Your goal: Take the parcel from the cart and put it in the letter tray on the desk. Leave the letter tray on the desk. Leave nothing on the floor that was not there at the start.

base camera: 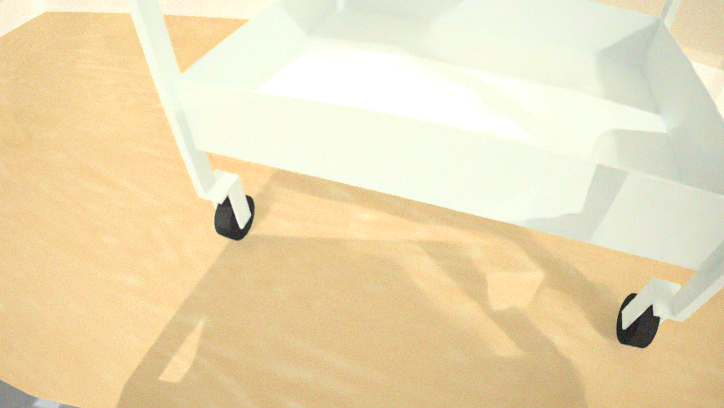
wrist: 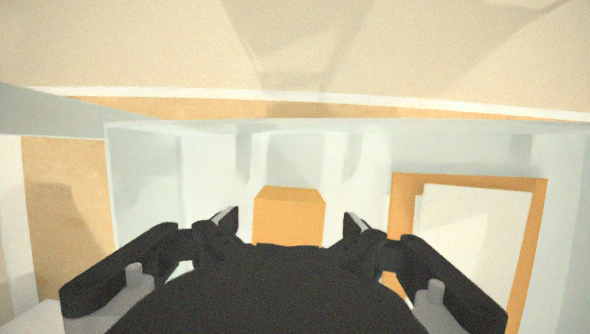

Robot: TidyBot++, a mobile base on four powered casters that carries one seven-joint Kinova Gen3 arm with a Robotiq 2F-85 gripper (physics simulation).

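Frame: origin at the arm's base, x ahead, y left, z up, level; metres.
Seen in the pictures: gripper, fingertip midpoint: (wrist: 290,220).
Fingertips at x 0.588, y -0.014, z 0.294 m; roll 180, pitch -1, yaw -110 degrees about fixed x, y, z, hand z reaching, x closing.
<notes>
A point is followed by its place in that frame.
The parcel, an orange box (wrist: 289,215) {x 0.599, y -0.017, z 0.316 m}, stands in the white cart (base camera: 354,141) {x 0.333, y 0.020, z -0.224 m} (wrist: 142,185) {x 0.650, y 0.081, z 0.309 m}, near the middle of the wrist view. Its lower part is hidden behind the gripper's body. My gripper (wrist: 290,220) {x 0.588, y -0.014, z 0.294 m} is open, with its fingertips spread left and right of the parcel in the picture and a gap on each side. The view does not show clearly how far the parcel is beyond the fingertips. The base camera view shows a lower tray of the cart, but not the parcel or the gripper. The letter tray and the desk cannot be made out.
A flat orange item (wrist: 533,225) {x 0.500, y -0.245, z 0.276 m} with white sheets (wrist: 475,225) {x 0.526, y -0.177, z 0.282 m} on it lies in the cart, right of the parcel. The cart's side walls rise around both. Its posts and black wheels (base camera: 234,217) {x 0.374, y 0.149, z -0.358 m} (base camera: 639,321) {x 0.259, y -0.236, z -0.352 m} stand on the wooden floor (base camera: 75,202) {x 0.421, y 0.414, z -0.397 m}. A wall (wrist: 150,45) {x 0.970, y 0.212, z 0.005 m} rises beyond.
</notes>
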